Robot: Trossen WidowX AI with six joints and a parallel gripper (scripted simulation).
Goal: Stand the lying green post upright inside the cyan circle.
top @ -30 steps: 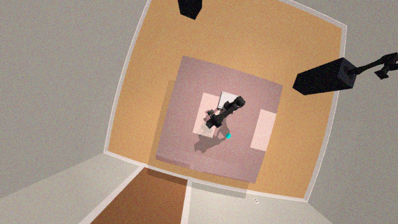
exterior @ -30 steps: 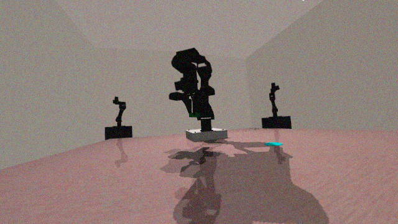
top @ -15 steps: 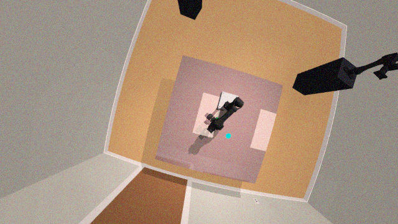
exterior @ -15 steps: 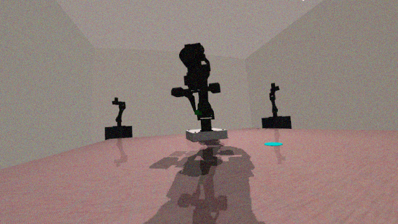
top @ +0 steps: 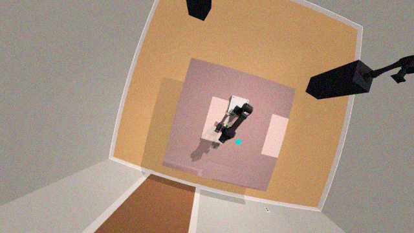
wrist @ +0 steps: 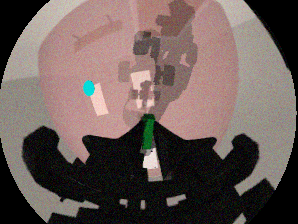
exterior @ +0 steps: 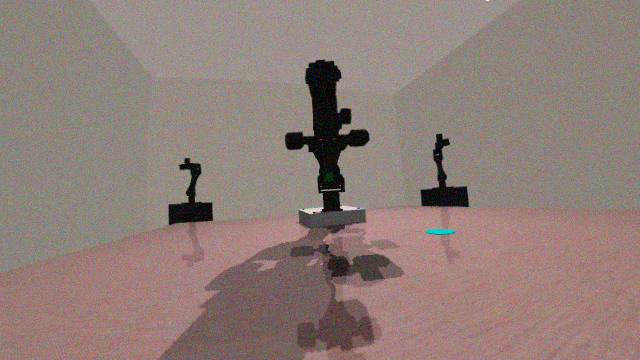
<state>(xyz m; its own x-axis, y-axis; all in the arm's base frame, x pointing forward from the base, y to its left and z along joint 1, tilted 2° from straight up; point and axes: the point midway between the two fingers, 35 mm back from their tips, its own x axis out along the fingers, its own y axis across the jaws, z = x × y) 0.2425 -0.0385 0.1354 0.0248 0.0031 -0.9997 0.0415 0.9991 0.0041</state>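
Right now my gripper tip is 20 mm past the green post. Also, from my gripper tip: cyan circle: 230 mm to the left, 140 mm below, 60 mm ahead.
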